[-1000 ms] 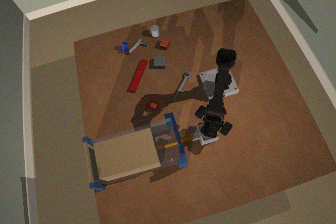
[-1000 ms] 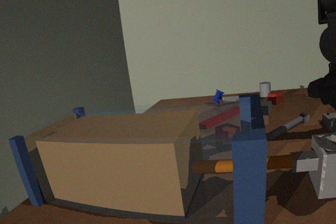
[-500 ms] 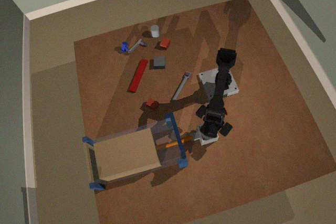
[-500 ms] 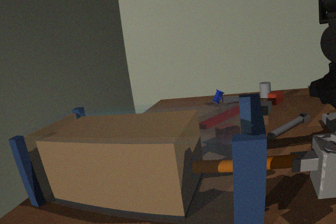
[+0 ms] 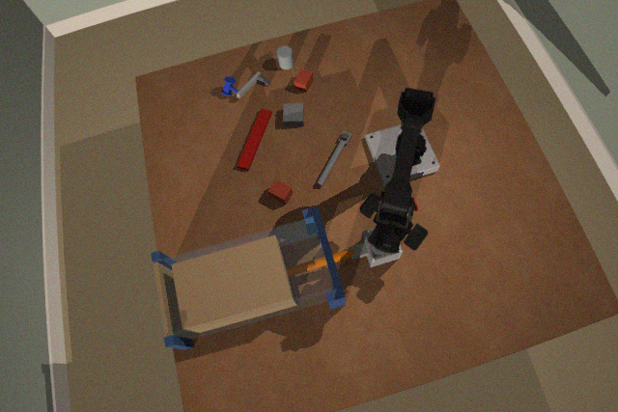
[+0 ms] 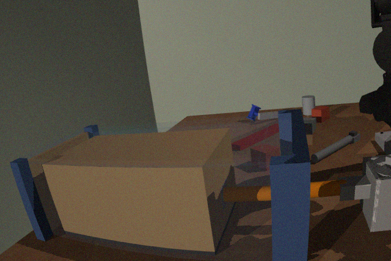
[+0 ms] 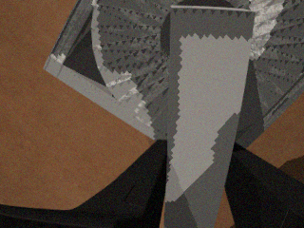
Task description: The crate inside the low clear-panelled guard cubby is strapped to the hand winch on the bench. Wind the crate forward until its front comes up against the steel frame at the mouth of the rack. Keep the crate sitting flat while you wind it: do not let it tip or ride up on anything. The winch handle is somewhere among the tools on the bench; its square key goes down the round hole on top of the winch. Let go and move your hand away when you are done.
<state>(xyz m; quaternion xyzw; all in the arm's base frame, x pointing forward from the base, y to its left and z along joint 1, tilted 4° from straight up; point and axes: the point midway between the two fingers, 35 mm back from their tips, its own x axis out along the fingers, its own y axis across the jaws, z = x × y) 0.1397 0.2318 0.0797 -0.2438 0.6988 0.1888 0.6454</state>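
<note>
Now: the winch handle 1 cm behind my gripper tip, 1 cm to the right of it and 2 cm above it. The rest, counted from my gripper tip: red knob: 4 cm behind, 3 cm to the right, 5 cm above; grey winch: 2 cm ahead, 2 cm to the left, 6 cm below; blue frame: 20 cm ahead, 3 cm to the left, 2 cm above.
</note>
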